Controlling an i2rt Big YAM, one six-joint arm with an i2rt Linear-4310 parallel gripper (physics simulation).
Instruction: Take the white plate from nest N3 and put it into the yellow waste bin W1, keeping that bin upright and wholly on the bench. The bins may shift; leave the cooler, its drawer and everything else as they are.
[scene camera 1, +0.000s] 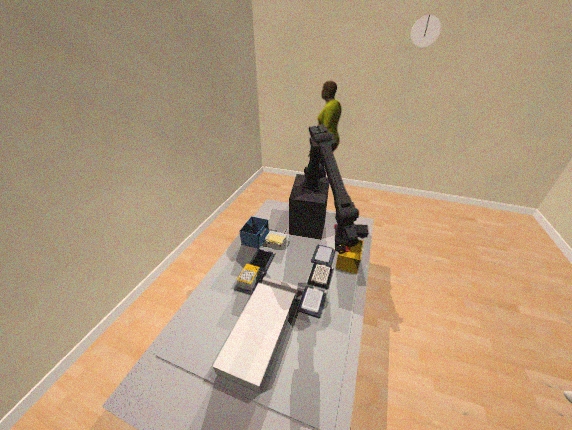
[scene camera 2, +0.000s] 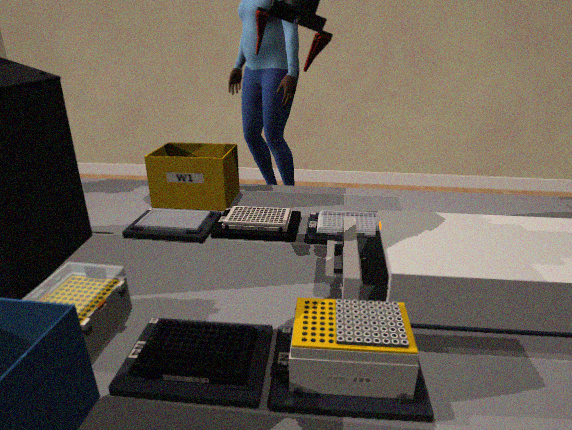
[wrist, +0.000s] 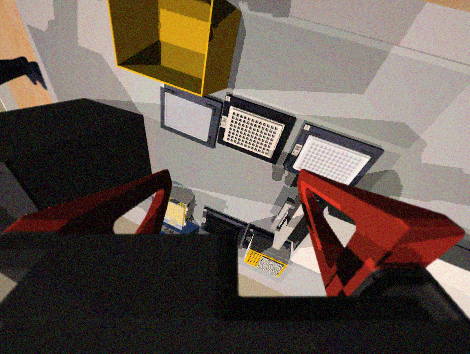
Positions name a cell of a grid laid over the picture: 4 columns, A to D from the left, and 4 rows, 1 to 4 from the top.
Scene:
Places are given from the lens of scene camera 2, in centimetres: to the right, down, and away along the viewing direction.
yellow bin W1 (scene camera 2: B2): -18, -8, 87
white plate (scene camera 2: B3): -9, 0, 80
blue bin (scene camera 2: A4): -21, 14, 35
The marked spots on the white plate and the blue bin are 48 cm apart.

